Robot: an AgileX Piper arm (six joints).
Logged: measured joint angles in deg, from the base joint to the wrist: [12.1 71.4 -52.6 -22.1 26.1 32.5]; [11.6 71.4 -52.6 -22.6 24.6 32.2]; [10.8 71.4 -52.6 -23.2 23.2 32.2]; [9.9 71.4 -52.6 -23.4 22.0 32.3]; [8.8 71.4 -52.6 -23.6 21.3 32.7]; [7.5 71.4 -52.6 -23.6 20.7 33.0]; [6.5 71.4 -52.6 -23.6 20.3 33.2]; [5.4 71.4 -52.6 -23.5 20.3 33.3]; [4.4 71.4 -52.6 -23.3 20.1 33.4]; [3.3 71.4 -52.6 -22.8 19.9 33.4]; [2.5 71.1 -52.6 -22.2 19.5 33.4]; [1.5 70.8 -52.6 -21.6 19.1 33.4]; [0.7 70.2 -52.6 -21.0 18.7 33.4]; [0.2 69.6 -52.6 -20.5 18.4 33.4]
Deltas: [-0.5 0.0 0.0 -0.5 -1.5 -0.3]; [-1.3 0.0 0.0 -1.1 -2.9 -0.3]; [-2.2 0.0 0.0 -1.3 -4.1 -0.2]; [-3.3 0.0 0.0 -1.5 -4.8 0.2]; [-4.6 0.0 0.0 -1.5 -5.4 0.5]; [-5.6 0.0 0.0 -1.5 -5.8 0.7]; [-6.7 0.0 0.0 -1.4 -5.8 0.8]; [-7.7 0.0 0.0 -1.2 -6.0 0.9]; [-8.8 0.0 0.0 -0.7 -6.2 0.9]; [-9.6 -0.3 0.0 -0.1 -6.6 0.9]; [-10.6 -0.6 0.0 0.5 -7.0 0.9]; [-11.4 -1.2 0.0 1.1 -7.4 0.9]; [-11.9 -1.8 0.0 1.6 -7.7 0.9]
